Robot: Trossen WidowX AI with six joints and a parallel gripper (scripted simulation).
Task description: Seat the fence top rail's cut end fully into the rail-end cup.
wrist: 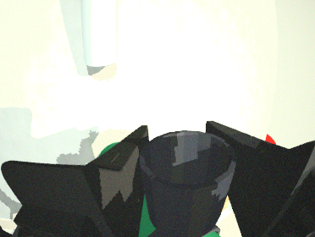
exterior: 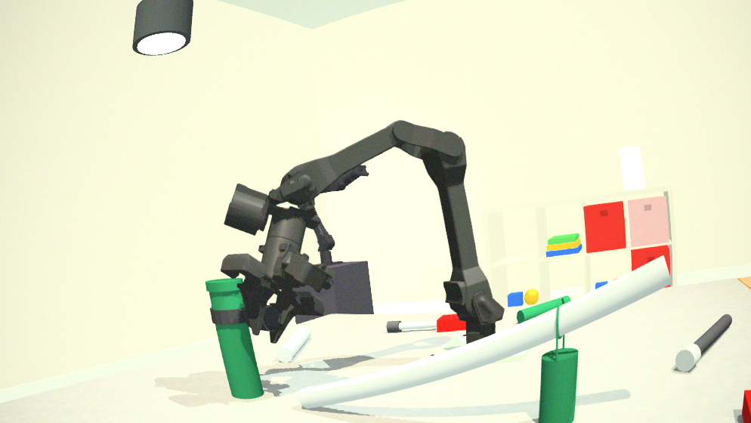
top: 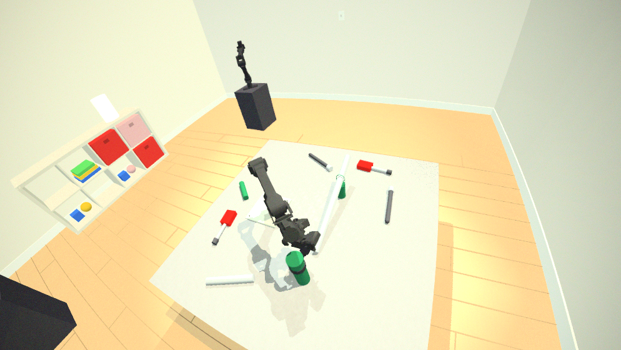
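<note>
Now: the rail-end cup 30 mm to the right of my gripper tip, 30 mm above it and 20 mm behind it. From my gripper tip the other things lie so: small green post (420 mm to the left, 50 mm behind, 10 mm below); then small green cylinder (640 mm behind, 230 mm to the left, 100 mm below); then short white tube (320 mm behind, 260 mm to the right, 100 mm below).
</note>
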